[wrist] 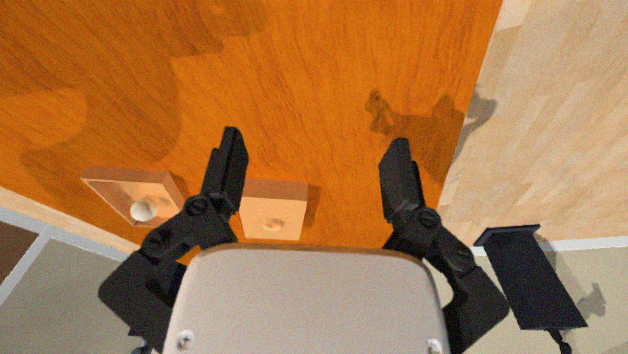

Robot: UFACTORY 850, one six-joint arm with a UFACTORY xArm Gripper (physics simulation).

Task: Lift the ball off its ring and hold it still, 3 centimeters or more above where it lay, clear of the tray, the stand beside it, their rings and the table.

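A small white ball [143,211] lies inside the shallow walled tray [127,175] at the lower left of the wrist view. Its ring is hidden under it or too small to tell. The stand [274,190], a light block, is to the right of the tray, partly behind the left finger, with a small round ring [274,224] on its face. My gripper [315,146] is wide open with nothing between the fingers. It is well above the table, and the ball is to the left of both fingers.
The orange wooden table [300,85] spans the middle, with shadows of the arm on it. Pale wood floor [560,125] lies beyond its right edge. A dark panel-shaped object [532,280] stands at the lower right, near the wall.
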